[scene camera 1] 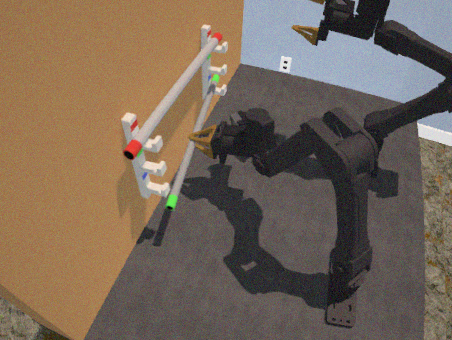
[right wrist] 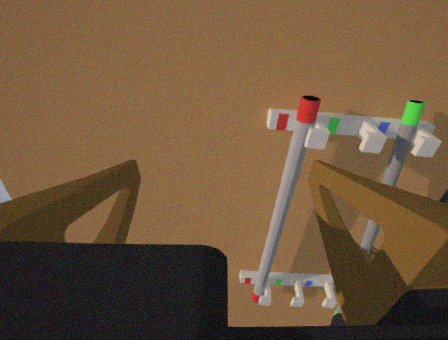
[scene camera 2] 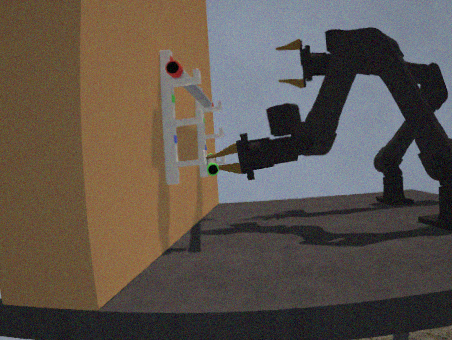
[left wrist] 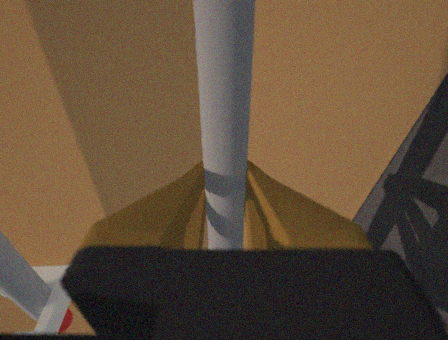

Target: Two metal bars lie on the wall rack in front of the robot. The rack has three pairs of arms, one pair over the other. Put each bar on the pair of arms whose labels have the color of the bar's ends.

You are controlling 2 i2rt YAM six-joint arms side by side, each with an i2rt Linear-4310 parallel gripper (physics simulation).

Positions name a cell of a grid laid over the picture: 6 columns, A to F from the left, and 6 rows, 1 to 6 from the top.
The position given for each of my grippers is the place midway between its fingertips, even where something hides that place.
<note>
In view: my left gripper (scene camera 2: C3), my right gripper (scene camera 2: D2), a red-ended bar (scene camera 1: B3), a green-ended bar (scene camera 1: C4) and a brown wall panel (scene camera 2: B4).
The red-ended bar shows as well in the right wrist view (right wrist: E2). The green-ended bar shows as well in the right wrist view (right wrist: F2) and in the left wrist view (left wrist: D1). My left gripper is seen too in scene camera 1 (scene camera 1: C3) and in the left wrist view (left wrist: D4).
</note>
